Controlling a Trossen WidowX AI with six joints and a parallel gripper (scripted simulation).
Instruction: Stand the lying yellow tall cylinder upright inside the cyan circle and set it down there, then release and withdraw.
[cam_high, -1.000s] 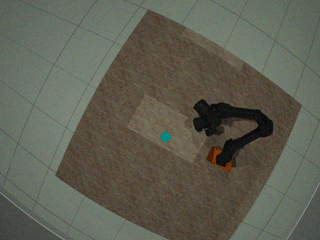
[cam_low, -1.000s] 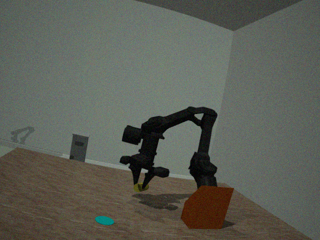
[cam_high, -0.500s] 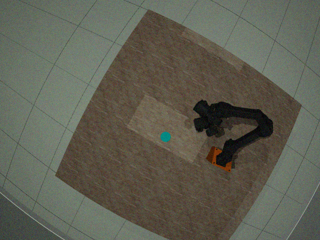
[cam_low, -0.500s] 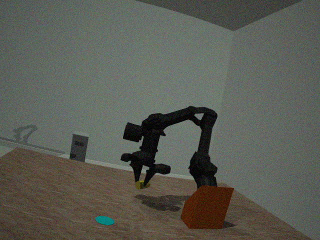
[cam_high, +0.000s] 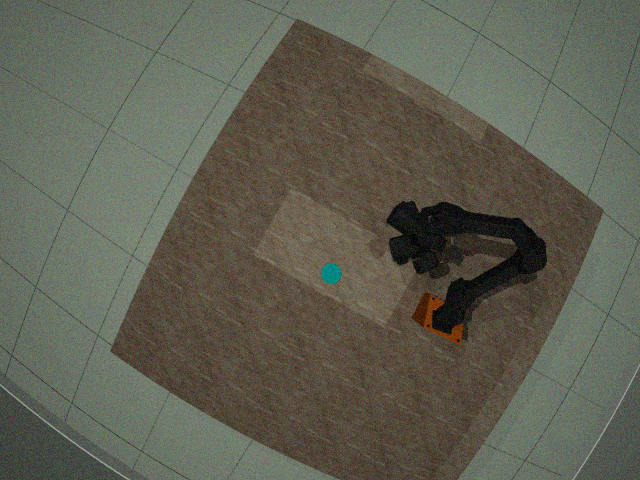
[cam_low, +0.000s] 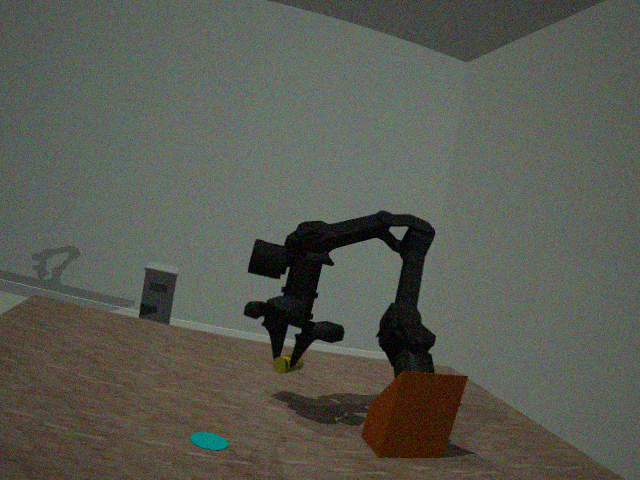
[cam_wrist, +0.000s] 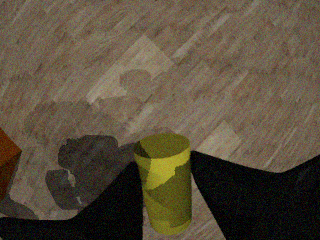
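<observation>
Right now my gripper tip is 160 mm short of the cyan circle, 180 mm to the right of it and 90 mm above it. From my gripper tip the other things lie so: yellow cylinder 10 mm behind, 10 mm to the right.
</observation>
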